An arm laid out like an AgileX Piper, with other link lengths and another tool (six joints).
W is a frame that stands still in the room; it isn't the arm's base.
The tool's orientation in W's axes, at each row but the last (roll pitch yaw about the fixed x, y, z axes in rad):
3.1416, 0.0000, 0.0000
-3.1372, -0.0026, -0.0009
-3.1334, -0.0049, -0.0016
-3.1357, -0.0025, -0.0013
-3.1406, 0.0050, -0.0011
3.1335, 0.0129, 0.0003
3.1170, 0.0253, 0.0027
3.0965, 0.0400, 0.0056
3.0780, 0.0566, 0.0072
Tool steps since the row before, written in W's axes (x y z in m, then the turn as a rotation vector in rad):
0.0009, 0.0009, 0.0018, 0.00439, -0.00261, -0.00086
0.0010, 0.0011, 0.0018, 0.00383, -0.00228, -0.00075
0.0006, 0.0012, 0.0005, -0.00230, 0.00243, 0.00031
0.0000, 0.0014, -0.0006, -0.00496, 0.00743, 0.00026
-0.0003, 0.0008, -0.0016, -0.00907, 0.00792, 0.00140
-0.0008, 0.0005, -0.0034, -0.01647, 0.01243, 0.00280
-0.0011, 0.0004, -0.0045, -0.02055, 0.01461, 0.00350
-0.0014, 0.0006, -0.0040, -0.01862, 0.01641, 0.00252
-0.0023, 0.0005, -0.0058, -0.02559, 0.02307, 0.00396
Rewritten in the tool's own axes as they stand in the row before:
0.0009, -0.0009, -0.0018, 0.00439, 0.00261, 0.00086
0.0010, -0.0011, -0.0018, 0.00383, 0.00228, 0.00075
0.0006, -0.0012, -0.0005, -0.00230, -0.00243, -0.00030
0.0000, -0.0014, 0.0006, -0.00497, -0.00743, -0.00023
-0.0003, -0.0008, 0.0016, -0.00909, -0.00791, -0.00135
-0.0008, -0.0005, 0.0034, -0.01650, -0.01241, -0.00269
-0.0010, -0.0005, 0.0045, -0.02059, -0.01459, -0.00334
-0.0012, -0.0008, 0.0040, -0.01861, -0.01642, -0.00252
-0.0020, -0.0009, 0.0059, -0.02561, -0.02305, -0.00399

